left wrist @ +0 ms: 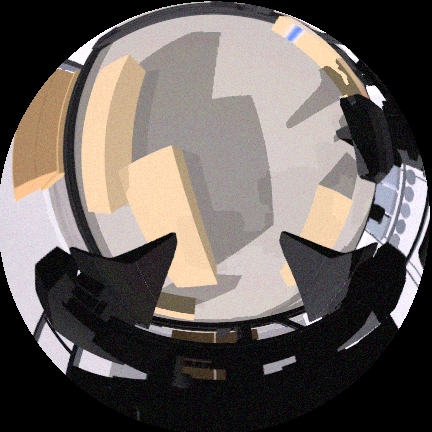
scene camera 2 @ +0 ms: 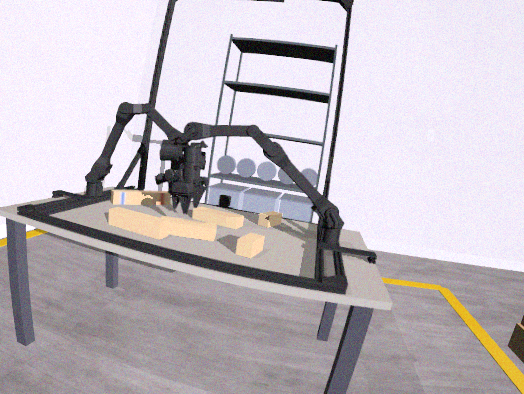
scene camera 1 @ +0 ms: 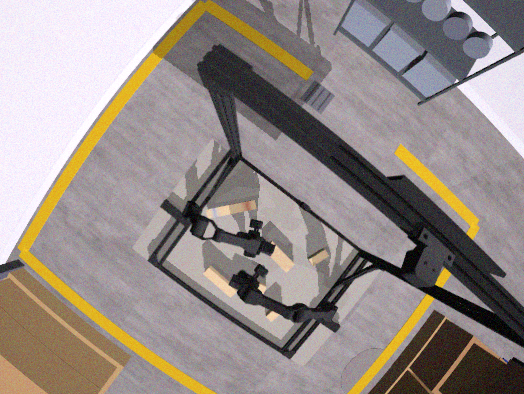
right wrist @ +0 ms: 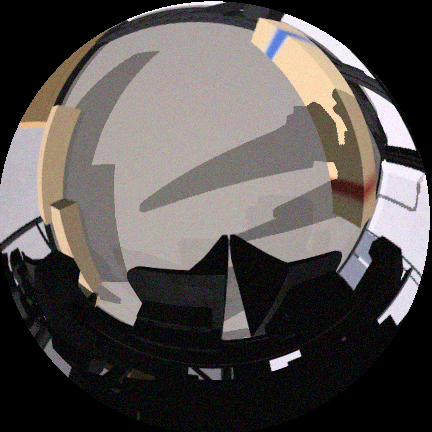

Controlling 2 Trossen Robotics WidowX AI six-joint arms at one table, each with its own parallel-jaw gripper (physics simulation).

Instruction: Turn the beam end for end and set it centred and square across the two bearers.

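Places are measured from the left arm's base along level axes (x up, y right, z ahead), in centimetres.
Pixels of known places: left gripper, fingertip midpoint: [left wrist: 229,237] [scene camera 2: 190,210] [scene camera 1: 253,276]; right gripper, fingertip midpoint: [left wrist: 337,133] [scene camera 2: 174,208] [right wrist: 227,239]; left arm's base, origin of the base link: [left wrist: 242,327] [scene camera 2: 328,242] [scene camera 1: 326,306]; right arm's base, origin of the base link: [scene camera 2: 93,196] [scene camera 1: 193,209].
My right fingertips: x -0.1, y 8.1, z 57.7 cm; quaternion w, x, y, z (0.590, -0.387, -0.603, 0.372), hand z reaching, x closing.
Observation:
Ahead of a thing's pixels: the offset from my right fingertips to its top centre. "spot": to the spot under its first point.
The beam with a blue and a red band @[spot: dx +3.2, dy +5.3, dz +17.5 cm] [scene camera 1: 232,208] [scene camera 2: 134,197] [left wrist: 320,50] [right wrist: 295,70] lies flat at the upper left of the table in scene camera 1. Plain wooden blocks lie apart from it: a long one @[dx +3.2, dy -30.4, dz -0.8 cm] [scene camera 1: 220,281] [scene camera 2: 135,222] [left wrist: 107,135] [right wrist: 52,160], one @[dx +2.0, dy -22.7, dz -14.5 cm] [scene camera 2: 192,229] [left wrist: 170,215] [right wrist: 72,235] under the left gripper, and one @[dx +2.0, dy -0.7, dz -17.7 cm] [scene camera 1: 282,256] [scene camera 2: 217,217] [left wrist: 325,215]. I cannot tell which are the bearers. My left gripper [scene camera 2: 191,206] [left wrist: 229,237] is open and empty above the blocks. My right gripper [scene camera 2: 175,208] [right wrist: 227,239] is shut on nothing, clear of the beam.
Two short blocks stand toward the right of scene camera 2, one @[dx +2.6, dy +11.7, dz -35.2 cm] [scene camera 1: 318,257] [scene camera 2: 270,219] behind and one @[dx +2.6, dy -27.4, dz -35.3 cm] [scene camera 1: 272,316] [scene camera 2: 250,245] nearer. A black frame [scene camera 1: 220,305] [scene camera 2: 200,260] edges the table. Both arms reach inward, their grippers close together.

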